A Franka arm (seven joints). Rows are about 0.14 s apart.
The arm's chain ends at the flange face. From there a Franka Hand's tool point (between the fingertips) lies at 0.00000 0.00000 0.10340 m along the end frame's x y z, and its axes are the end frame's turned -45 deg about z.
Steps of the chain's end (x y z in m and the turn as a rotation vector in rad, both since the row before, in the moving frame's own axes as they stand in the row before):
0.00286 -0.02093 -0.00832 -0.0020 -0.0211 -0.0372
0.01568 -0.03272 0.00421 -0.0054 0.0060 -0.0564
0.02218 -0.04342 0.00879 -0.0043 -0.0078 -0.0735
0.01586 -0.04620 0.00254 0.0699 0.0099 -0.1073
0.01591 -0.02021 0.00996 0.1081 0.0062 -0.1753
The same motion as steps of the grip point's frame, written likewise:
0.01511 -0.01414 -0.00834 0.0135 -0.0163 -0.0372
0.03429 -0.01122 0.00421 -0.0081 0.0004 -0.0564
0.04549 -0.01524 0.00879 0.0025 -0.0086 -0.0735
0.04947 -0.02614 0.00228 0.0424 0.0564 -0.1073
0.03319 -0.01117 0.00936 0.0721 0.0808 -0.1753

